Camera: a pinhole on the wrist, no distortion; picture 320 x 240 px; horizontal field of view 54.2 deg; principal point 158.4 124.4 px. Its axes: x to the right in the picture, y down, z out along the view. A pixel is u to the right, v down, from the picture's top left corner.
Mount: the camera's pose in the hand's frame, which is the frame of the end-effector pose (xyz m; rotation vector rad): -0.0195 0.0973 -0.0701 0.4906 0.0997 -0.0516
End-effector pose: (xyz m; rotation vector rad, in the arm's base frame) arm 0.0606 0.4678 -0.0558 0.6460 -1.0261 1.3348
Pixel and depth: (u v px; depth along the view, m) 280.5 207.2 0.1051
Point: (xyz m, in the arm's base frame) -0.0177 0.4682 -0.0260
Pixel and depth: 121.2 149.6 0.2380
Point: 0.0259 0.3251 -0.0126
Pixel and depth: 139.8 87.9 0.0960
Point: 0.0188 0.4582 -0.0746
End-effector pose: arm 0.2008 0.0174 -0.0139 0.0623 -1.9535 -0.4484
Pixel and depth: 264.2 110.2 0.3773
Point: -0.0864 -0.0413 -0.0110
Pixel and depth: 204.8 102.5 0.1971
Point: 0.1056 0.0294 -0.0277
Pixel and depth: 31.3 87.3 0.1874
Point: 0.1511 0.0550 -0.1202
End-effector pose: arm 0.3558 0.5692 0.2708 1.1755 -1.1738 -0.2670
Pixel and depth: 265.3 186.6 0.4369
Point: 0.1680 0.2406 0.3107
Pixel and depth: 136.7 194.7 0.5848
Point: -0.0364 0.2529 0.1765
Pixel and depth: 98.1 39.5 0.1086
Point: 0.3224 0.5936 0.2674
